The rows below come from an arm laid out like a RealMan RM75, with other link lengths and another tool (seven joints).
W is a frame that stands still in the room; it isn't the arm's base.
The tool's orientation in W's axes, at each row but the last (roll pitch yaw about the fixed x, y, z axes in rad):
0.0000, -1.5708, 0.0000
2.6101, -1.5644, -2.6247
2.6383, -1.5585, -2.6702
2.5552, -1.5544, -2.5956
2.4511, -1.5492, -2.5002
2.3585, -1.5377, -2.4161
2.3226, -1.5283, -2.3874
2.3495, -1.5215, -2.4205
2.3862, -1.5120, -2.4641
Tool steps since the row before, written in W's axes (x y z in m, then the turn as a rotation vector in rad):
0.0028, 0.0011, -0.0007, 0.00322, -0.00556, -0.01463
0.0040, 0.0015, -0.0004, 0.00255, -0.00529, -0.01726
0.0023, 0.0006, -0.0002, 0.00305, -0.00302, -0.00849
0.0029, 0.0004, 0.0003, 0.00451, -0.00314, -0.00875
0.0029, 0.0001, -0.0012, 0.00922, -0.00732, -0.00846
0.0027, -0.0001, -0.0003, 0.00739, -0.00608, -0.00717
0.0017, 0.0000, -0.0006, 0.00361, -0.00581, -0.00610
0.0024, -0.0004, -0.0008, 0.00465, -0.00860, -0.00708
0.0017, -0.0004, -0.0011, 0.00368, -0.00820, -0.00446
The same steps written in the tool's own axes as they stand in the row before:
-0.0007, 0.0011, -0.0028, -0.01463, -0.00556, -0.00322
-0.0004, 0.0016, -0.0040, -0.01726, -0.00531, -0.00253
-0.0002, 0.0007, -0.0023, -0.00851, -0.00297, -0.00305
0.0003, 0.0005, -0.0029, -0.00879, -0.00303, -0.00451
-0.0013, 0.0002, -0.0029, -0.00852, -0.00698, -0.00943
-0.0004, 0.0000, -0.0027, -0.00722, -0.00581, -0.00756
-0.0007, 0.0001, -0.0017, -0.00604, -0.00575, -0.00380
-0.0009, -0.0003, -0.0024, -0.00696, -0.00849, -0.00501
-0.0012, -0.0003, -0.0017, -0.00432, -0.00807, -0.00412

